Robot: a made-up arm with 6 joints.
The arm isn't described. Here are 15 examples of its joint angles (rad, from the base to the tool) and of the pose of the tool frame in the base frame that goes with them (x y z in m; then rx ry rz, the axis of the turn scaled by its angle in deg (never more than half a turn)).
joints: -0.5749 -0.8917 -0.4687 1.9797 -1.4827 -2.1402
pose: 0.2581 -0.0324 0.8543 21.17 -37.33 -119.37
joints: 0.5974 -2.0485 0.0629 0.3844 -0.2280 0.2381
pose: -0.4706 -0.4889 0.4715 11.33 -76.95 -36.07
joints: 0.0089 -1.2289 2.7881 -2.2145 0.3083 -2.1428
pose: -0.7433 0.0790 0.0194 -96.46 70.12 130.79
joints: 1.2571 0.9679 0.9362 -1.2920 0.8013 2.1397
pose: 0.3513 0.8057 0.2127 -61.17 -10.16 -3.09
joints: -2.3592 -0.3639 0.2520 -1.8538 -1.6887 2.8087
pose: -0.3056 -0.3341 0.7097 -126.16 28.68 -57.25
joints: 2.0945 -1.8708 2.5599 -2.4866 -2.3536 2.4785
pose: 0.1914 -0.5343 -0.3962 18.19 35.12 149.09
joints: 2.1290 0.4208 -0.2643 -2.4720 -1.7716 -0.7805
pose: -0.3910 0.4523 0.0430 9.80 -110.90 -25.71
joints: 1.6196 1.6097 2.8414 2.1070 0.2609 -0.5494
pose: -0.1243 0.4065 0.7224 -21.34 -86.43 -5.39
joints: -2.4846 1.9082 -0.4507 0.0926 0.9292 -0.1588
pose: -0.0997 0.1421 -0.3510 107.33 62.17 -91.29
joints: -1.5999 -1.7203 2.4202 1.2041 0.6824 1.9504
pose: -0.0365 0.4649 -0.4024 -93.28 37.80 26.45
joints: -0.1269 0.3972 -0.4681 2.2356 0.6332 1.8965
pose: 0.6718 0.0353 0.1853 110.32 96.03 -34.96
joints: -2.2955 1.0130 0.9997 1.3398 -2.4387 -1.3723
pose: -0.6424 -0.6199 0.5616 -51.39 -13.17 66.47
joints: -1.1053 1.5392 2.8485 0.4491 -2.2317 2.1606
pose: 0.0380 -0.4006 0.7672 -90.65 112.11 -1.53
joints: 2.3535 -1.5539 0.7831 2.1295 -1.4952 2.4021
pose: 0.5281 -0.6469 0.5049 -121.90 -5.90 -0.28
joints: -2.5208 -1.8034 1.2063 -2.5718 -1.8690 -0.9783
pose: 0.8308 0.4324 0.2952 -21.17 96.82 -43.23
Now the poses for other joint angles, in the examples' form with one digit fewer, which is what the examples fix.
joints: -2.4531 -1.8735 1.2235 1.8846 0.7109 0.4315
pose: 0.713 0.504 -0.026 31.9 11.4 -0.5
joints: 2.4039 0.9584 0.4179 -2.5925 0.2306 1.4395
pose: -0.607 0.425 0.030 -48.3 70.6 90.6
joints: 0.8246 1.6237 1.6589 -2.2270 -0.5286 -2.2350
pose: 0.595 0.746 0.019 -85.9 -75.2 -7.2
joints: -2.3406 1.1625 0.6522 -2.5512 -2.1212 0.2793
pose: -0.470 -0.652 -0.029 38.0 -41.4 1.6
